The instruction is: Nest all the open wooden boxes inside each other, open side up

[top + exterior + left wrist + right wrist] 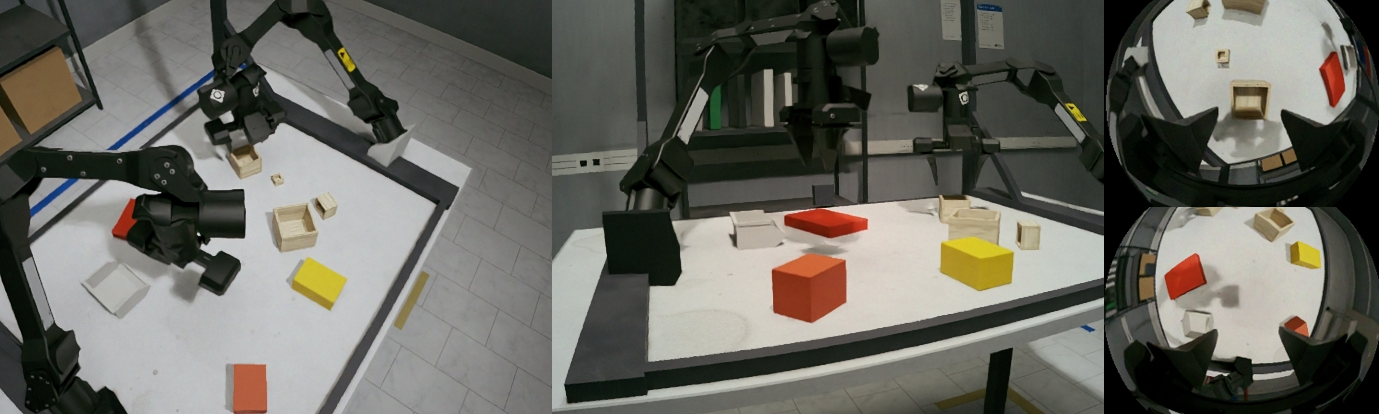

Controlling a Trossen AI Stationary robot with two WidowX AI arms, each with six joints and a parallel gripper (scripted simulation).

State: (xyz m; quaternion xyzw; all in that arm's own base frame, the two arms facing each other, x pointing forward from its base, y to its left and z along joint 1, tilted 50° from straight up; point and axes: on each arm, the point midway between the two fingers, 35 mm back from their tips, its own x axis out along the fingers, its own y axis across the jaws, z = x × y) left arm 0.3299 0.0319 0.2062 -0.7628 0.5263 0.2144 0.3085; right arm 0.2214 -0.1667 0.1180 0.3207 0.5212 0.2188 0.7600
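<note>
The medium wooden box is 10 cm below my left hand. Also, from my left hand: biggest wooden box 22 cm ahead, 9 cm below, 7 cm to the right; small wooden box 24 cm ahead, 9 cm below, 5 cm to the left; tiny wooden box 11 cm below, 9 cm ahead, 2 cm to the left.
</note>
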